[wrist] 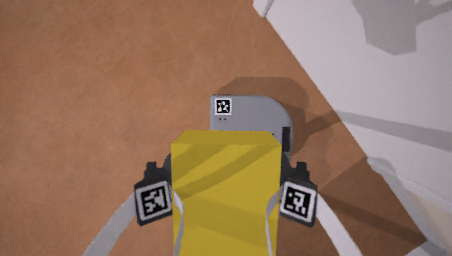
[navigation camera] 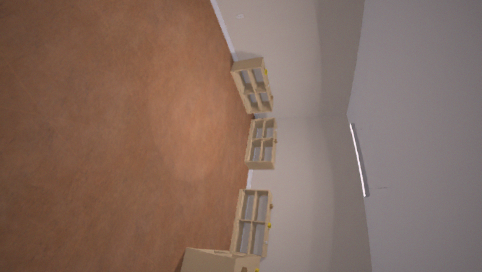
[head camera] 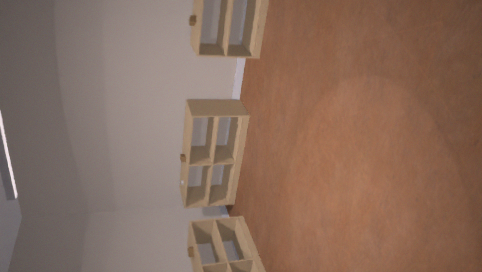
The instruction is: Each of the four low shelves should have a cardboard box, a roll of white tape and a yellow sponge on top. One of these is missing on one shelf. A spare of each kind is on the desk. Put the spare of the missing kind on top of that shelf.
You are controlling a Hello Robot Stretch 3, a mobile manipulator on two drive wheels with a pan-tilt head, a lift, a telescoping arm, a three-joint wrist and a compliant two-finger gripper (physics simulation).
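Places are measured from the robot's base along level axes (x ahead, y left, z up), in metres.
Where they show: gripper, between the fingertips: (wrist: 226,166).
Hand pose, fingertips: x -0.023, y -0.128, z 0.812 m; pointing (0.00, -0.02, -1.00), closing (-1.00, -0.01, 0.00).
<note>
After its pixels a point has its place.
My gripper (wrist: 226,166) @[x -0.023, y -0.128, z 0.812 m] is shut on a yellow sponge (wrist: 225,165) @[x -0.022, y -0.146, z 0.862 m], held above the floor in the wrist view. Across the room, one low shelf (head camera: 213,140) @[x 3.769, y -1.267, z 0.345 m] (navigation camera: 261,139) @[x 3.949, y -1.080, z 0.325 m] bears a cardboard box (head camera: 183,158) @[x 4.017, y -1.154, z 0.639 m] (navigation camera: 275,141) @[x 4.020, y -1.162, z 0.634 m] and white tape (head camera: 182,183) @[x 4.328, y -0.944, z 0.623 m]; no yellow shows on its top. Another shelf (navigation camera: 248,66) @[x 3.457, y 0.509, z 0.356 m] bears a sponge (navigation camera: 266,72) @[x 3.686, y 0.367, z 0.646 m] and a box (navigation camera: 272,97) @[x 4.056, y -0.160, z 0.654 m]. A third shelf (navigation camera: 253,221) @[x 2.539, y -2.227, z 0.368 m] bears a box (navigation camera: 271,206) @[x 2.916, y -2.144, z 0.642 m] and a sponge (navigation camera: 269,225) @[x 2.624, y -2.369, z 0.640 m]. The nearest shelf (navigation camera: 205,261) @[x 1.114, y -1.591, z 0.278 m] is cut off, with a sponge (navigation camera: 257,270) @[x 1.660, y -2.374, z 0.643 m] on it. Tape is hard to make out there.
The white desk (wrist: 325,65) @[x -0.340, y -0.273, z 0.214 m] lies at the upper right of the wrist view, beside my grey base (wrist: 250,112) @[x -0.101, y -0.110, z 0.160 m]. Brown floor (head camera: 360,150) @[x 1.808, y -0.521, z 0.001 m] (navigation camera: 125,125) @[x 0.942, y -0.062, z 0.000 m] lies before the shelves, which stand along two walls meeting in a corner. A ceiling lamp (navigation camera: 359,160) @[x 2.625, y -1.082, z 2.083 m] hangs above.
</note>
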